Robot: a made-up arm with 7 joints. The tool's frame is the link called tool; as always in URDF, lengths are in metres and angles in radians.
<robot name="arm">
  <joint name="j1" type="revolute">
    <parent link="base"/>
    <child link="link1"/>
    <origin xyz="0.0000 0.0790 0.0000" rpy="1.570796 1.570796 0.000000"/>
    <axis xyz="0 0 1"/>
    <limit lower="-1.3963" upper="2.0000" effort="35" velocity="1.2"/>
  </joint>
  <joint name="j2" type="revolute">
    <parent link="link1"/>
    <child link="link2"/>
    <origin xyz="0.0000 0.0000 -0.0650" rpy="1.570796 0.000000 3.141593"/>
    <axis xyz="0 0 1"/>
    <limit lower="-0.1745" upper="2.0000" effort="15" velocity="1.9"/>
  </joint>
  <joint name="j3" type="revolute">
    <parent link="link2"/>
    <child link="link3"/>
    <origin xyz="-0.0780 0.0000 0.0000" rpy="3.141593 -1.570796 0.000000"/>
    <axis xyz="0 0 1"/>
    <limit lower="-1.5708" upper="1.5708" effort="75" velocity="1.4"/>
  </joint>
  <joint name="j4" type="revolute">
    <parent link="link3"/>
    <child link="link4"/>
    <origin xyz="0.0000 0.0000 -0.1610" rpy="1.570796 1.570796 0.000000"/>
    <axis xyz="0 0 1"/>
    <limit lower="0.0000" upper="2.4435" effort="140" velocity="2.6"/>
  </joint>
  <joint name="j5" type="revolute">
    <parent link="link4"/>
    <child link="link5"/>
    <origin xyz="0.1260 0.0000 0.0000" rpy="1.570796 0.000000 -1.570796"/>
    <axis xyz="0 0 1"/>
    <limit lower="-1.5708" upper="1.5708" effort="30" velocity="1.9"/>
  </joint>
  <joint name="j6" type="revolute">
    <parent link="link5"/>
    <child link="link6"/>
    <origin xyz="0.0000 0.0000 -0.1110" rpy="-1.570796 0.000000 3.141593"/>
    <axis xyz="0 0 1"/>
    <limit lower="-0.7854" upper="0.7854" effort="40" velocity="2.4"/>
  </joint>
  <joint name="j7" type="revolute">
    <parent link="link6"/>
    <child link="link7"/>
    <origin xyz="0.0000 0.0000 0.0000" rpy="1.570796 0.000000 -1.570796"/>
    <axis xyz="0 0 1"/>
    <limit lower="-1.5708" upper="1.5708" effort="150" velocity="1.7"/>
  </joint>
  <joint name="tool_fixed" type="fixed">
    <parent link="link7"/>
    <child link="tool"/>
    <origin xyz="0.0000 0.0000 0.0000" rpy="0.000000 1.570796 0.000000"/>
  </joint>
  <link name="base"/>
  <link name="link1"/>
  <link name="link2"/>
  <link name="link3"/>
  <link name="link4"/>
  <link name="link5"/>
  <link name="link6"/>
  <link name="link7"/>
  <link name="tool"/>
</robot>
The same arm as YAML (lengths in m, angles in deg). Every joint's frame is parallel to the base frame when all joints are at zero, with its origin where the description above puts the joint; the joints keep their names.
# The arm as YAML. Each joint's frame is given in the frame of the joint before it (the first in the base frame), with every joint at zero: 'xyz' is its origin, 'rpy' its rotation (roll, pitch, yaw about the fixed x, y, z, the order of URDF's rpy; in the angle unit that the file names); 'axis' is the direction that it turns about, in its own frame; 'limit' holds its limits. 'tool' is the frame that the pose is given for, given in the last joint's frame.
units:
  length: m
  angle: deg
joints:
  - name: j1
    type: revolute
    origin:
      xyz: [0.0, 0.079, 0.0]
      rpy: [0.0, 0.0, 0.0]
    axis: "-y"
    limit:
      lower: -80.0
      upper: 114.59
  - name: j2
    type: revolute
    origin:
      xyz: [0.0, 0.065, 0.0]
      rpy: [0.0, 0.0, 0.0]
    axis: "+x"
    limit:
      lower: -10.0
      upper: 114.59
  - name: j3
    type: revolute
    origin:
      xyz: [0.0, 0.0, -0.078]
      rpy: [0.0, 0.0, 0.0]
    axis: "+z"
    limit:
      lower: -90.0
      upper: 90.0
  - name: j4
    type: revolute
    origin:
      xyz: [0.0, 0.0, -0.161]
      rpy: [0.0, 0.0, 0.0]
    axis: "-y"
    limit:
      lower: 0.0
      upper: 140.0
  - name: j5
    type: revolute
    origin:
      xyz: [0.0, 0.0, -0.126]
      rpy: [0.0, 0.0, 0.0]
    axis: "+z"
    limit:
      lower: -90.0
      upper: 90.0
  - name: j6
    type: revolute
    origin:
      xyz: [0.0, 0.0, -0.111]
      rpy: [0.0, 0.0, 0.0]
    axis: "+y"
    limit:
      lower: -45.0
      upper: 45.0
  - name: j7
    type: revolute
    origin:
      xyz: [0.0, 0.0, 0.0]
      rpy: [0.0, 0.0, 0.0]
    axis: "-x"
    limit:
      lower: -90.0
      upper: 90.0
tool:
  origin:
    xyz: [0.0, 0.0, 0.0]
    rpy: [0.0, 0.0, 0.0]

